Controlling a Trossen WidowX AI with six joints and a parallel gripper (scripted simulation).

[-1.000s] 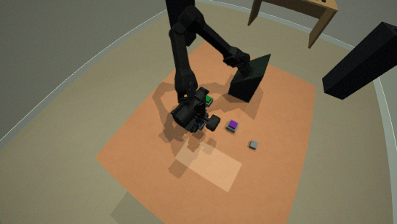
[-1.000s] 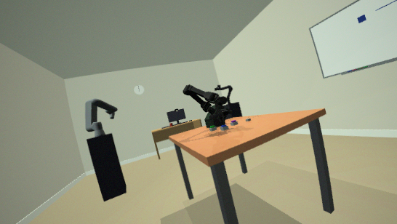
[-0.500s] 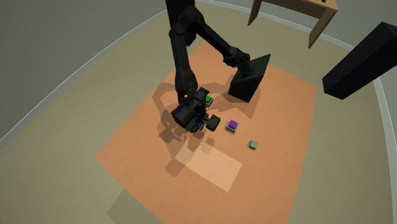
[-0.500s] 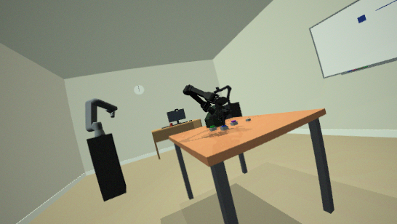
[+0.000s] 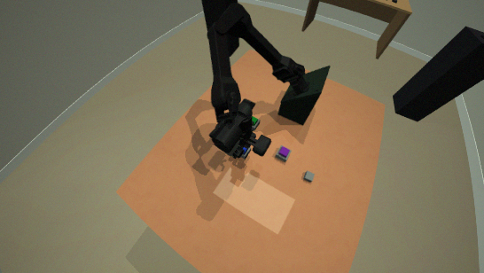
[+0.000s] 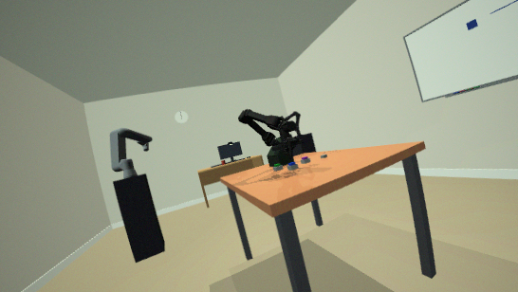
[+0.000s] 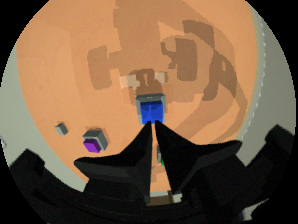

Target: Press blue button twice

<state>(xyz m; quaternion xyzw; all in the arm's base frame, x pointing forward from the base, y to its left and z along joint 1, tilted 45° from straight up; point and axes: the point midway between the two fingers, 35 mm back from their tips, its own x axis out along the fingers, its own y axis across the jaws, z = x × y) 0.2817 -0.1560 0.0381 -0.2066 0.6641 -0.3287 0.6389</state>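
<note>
The blue button lies 3 cm below my gripper tip. Round my gripper tip: small grey block: 28 cm to the left, 5 cm below; then purple button: 15 cm to the left, 5 cm behind, 3 cm below; then green button: 14 cm behind, 3 cm below, 1 cm to the right.
</note>
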